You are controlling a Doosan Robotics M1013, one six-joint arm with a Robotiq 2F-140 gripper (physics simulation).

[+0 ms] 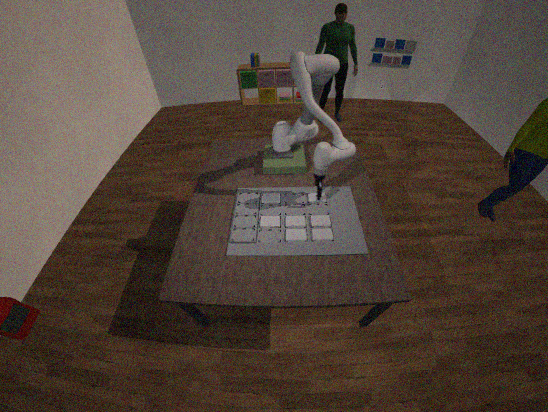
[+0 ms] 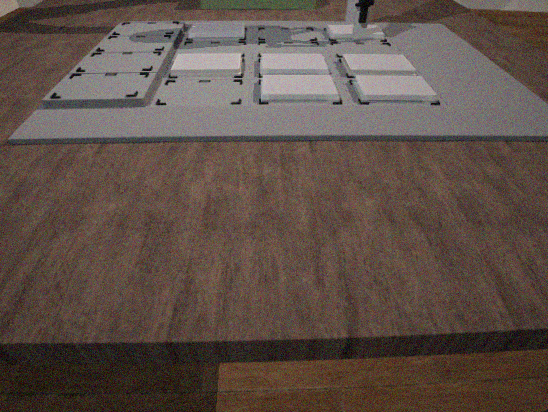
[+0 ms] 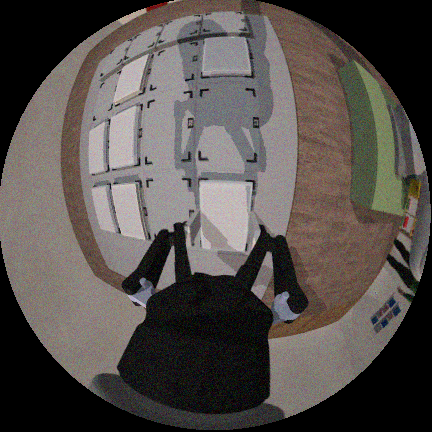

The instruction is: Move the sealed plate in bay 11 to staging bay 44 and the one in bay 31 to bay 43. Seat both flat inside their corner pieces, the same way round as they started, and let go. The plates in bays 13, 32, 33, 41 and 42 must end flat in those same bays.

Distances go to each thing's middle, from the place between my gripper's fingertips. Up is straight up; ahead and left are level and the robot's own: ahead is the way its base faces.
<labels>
Right now my hand is 10 mm above the bay 11 (image 3: pixel 209 174). The rest, counted from my hand: bay 43 (image 2: pixel 181 93): 310 mm ahead, 330 mm to the right, 10 mm below.
</labels>
